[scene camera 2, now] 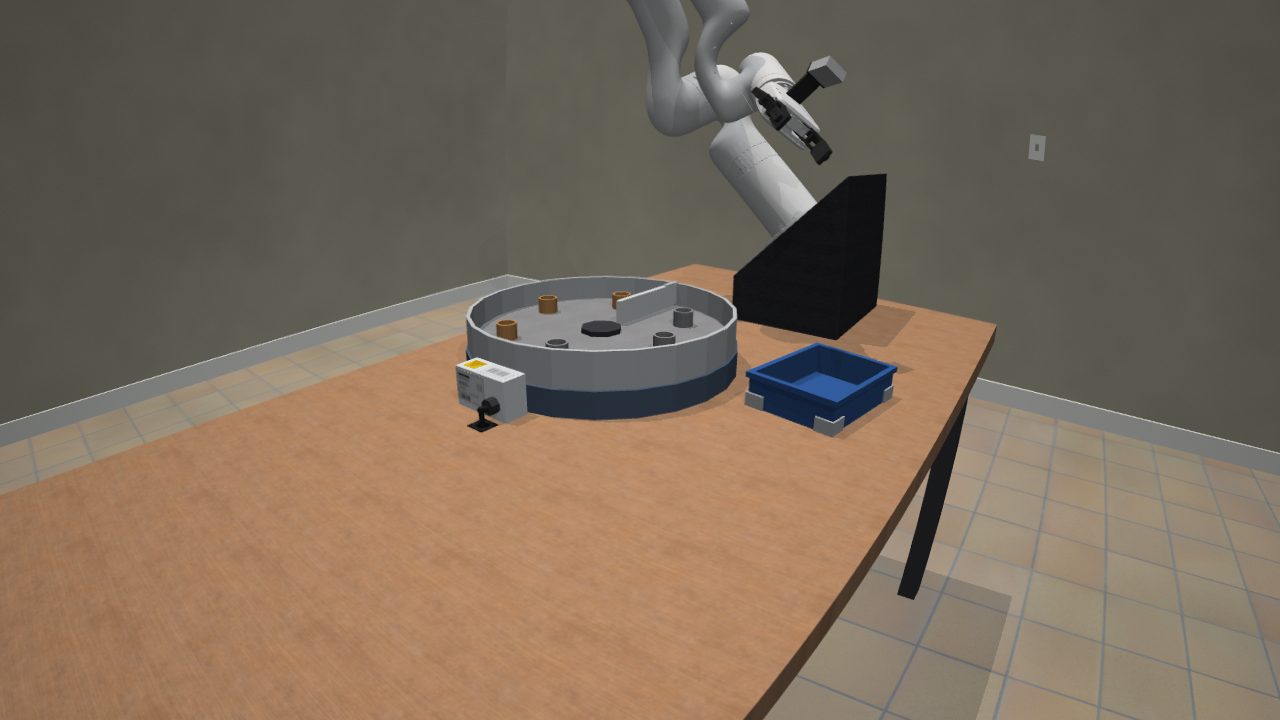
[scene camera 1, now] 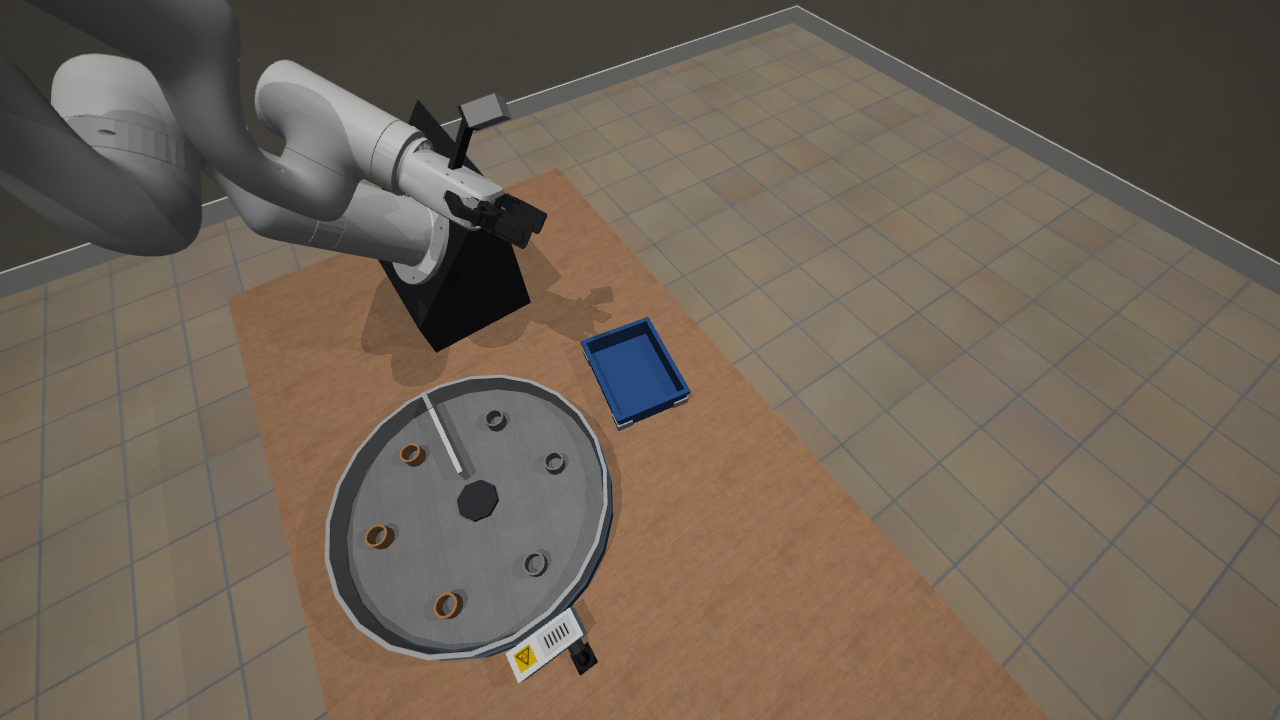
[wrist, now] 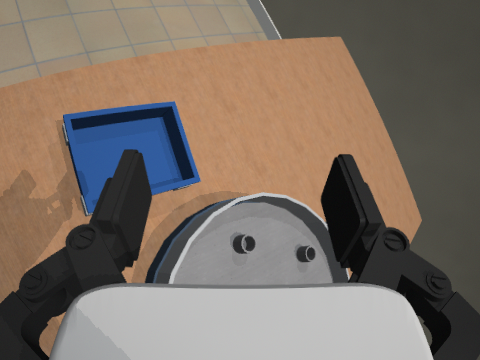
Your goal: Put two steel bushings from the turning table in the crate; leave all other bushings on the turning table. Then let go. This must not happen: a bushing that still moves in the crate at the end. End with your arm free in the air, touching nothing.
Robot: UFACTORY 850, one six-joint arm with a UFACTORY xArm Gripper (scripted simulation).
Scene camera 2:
my gripper: 804,140
grey turning table: 534,328
blue crate: 817,370
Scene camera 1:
my gripper: 536,231
grey turning table: 470,537
blue crate: 638,377
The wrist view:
my gripper: 238,174
grey turning table: 211,259
blue crate: 155,130
